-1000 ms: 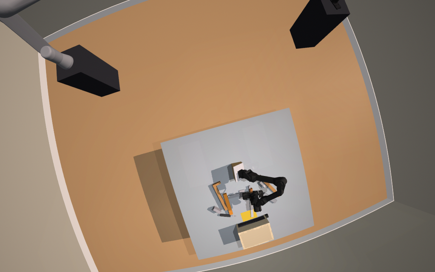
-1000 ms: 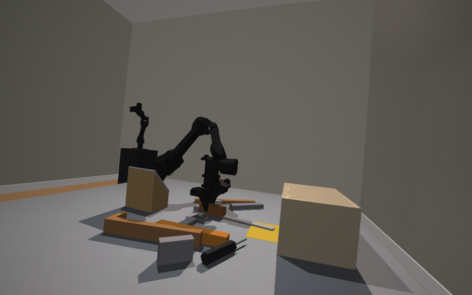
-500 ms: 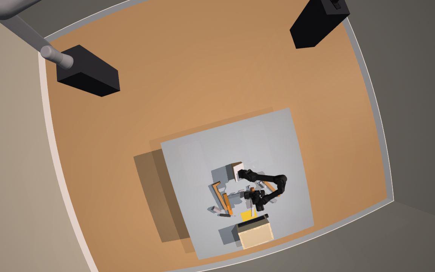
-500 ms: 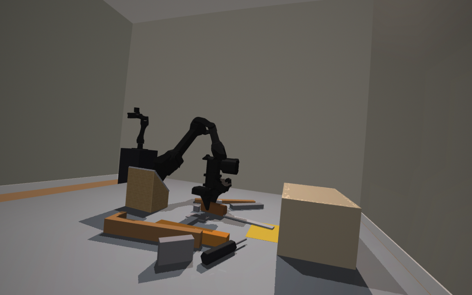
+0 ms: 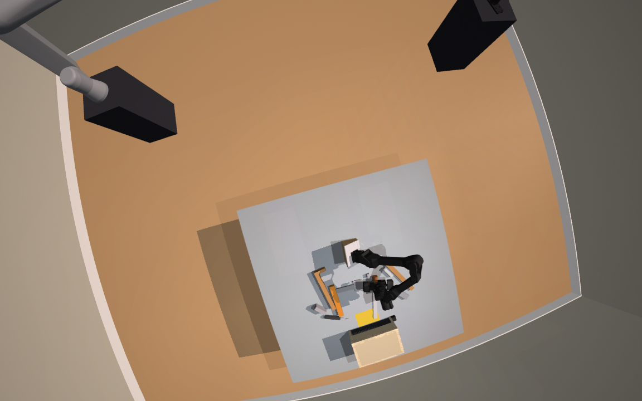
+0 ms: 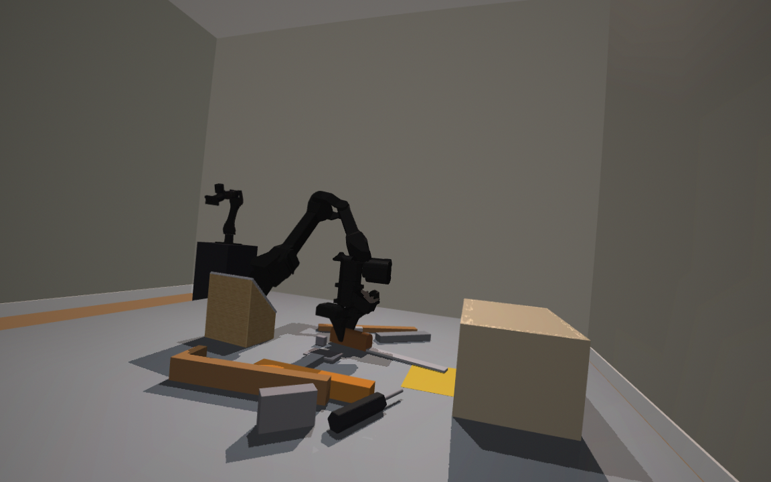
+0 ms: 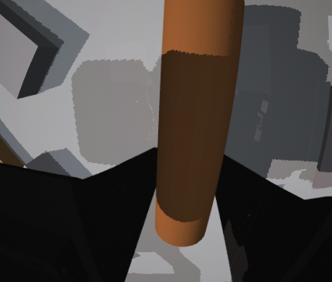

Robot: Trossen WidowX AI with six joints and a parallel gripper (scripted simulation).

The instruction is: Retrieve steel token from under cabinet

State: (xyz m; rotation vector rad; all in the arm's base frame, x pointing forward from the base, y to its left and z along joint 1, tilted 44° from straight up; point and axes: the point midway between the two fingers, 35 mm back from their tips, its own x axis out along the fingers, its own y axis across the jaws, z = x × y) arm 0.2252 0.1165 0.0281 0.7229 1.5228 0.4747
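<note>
Right now the grey cube is 5 cm behind my gripper tip and 4 cm to the right of it. From my gripper tip the other things lie so: grey bar: 12 cm ahead, 14 cm to the left; then orange stick: 16 cm to the left; then grey t-shaped piece: 1 cm ahead, 16 cm to the right.
</note>
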